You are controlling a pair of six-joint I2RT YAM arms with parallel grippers.
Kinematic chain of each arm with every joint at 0, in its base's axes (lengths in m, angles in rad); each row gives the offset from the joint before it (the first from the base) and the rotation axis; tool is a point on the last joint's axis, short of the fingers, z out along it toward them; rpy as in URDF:
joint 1: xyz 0 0 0.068 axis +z
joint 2: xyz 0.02 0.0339 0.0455 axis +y
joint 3: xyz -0.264 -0.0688 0 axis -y
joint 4: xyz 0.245 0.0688 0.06 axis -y
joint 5: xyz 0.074 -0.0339 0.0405 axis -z
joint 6: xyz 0.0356 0 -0.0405 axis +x
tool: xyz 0 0 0 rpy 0 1.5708 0
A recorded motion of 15 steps. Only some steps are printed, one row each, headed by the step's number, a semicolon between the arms.
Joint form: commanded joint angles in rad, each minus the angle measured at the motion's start. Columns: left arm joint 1, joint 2, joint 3, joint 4, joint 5, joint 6; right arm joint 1, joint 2, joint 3, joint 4, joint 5, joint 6.
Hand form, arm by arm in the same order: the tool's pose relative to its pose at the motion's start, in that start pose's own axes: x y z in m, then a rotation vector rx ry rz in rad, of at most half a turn. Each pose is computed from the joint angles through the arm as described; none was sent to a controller.
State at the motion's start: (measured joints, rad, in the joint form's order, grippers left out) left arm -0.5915 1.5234 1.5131 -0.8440 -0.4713 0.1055; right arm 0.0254 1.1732 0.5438 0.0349 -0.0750 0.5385
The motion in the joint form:
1: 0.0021 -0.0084 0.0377 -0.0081 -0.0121 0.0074; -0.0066 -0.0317 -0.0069 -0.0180 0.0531 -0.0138
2: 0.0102 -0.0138 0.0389 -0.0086 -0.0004 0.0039; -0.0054 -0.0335 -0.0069 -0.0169 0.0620 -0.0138
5: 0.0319 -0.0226 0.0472 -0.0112 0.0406 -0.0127; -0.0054 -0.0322 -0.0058 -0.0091 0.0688 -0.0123
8: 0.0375 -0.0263 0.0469 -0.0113 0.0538 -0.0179; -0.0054 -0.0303 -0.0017 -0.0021 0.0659 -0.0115
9: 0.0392 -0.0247 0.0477 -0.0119 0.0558 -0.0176; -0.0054 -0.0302 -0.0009 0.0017 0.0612 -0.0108
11: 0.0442 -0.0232 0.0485 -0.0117 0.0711 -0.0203; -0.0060 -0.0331 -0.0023 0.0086 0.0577 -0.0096
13: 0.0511 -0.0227 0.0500 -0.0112 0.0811 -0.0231; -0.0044 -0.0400 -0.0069 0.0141 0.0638 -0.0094
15: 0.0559 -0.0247 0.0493 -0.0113 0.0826 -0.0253; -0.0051 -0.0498 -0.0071 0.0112 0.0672 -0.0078
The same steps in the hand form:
1: -0.0067 0.0072 -0.0103 -0.0170 -0.0314 -0.0114; -0.0014 -0.0027 -0.0060 0.0470 -0.0357 -0.0105
2: -0.0065 0.0102 -0.0113 -0.0111 -0.0349 -0.0229; -0.0017 -0.0025 -0.0063 0.0523 -0.0422 -0.0112
5: -0.0069 0.0175 -0.0133 0.0146 -0.0442 -0.0593; -0.0027 -0.0022 -0.0062 0.0543 -0.0522 -0.0100
8: -0.0066 0.0192 -0.0139 0.0239 -0.0466 -0.0693; -0.0044 -0.0011 -0.0060 0.0471 -0.0587 -0.0096
9: -0.0066 0.0195 -0.0133 0.0249 -0.0449 -0.0695; -0.0049 -0.0006 -0.0061 0.0408 -0.0602 -0.0092
11: -0.0066 0.0202 -0.0123 0.0370 -0.0444 -0.0750; -0.0054 -0.0003 -0.0066 0.0339 -0.0659 -0.0082
13: -0.0067 0.0219 -0.0116 0.0424 -0.0444 -0.0828; -0.0052 -0.0001 -0.0077 0.0341 -0.0750 -0.0091
15: -0.0063 0.0235 -0.0115 0.0407 -0.0439 -0.0887; -0.0060 0.0002 -0.0096 0.0340 -0.0829 -0.0073

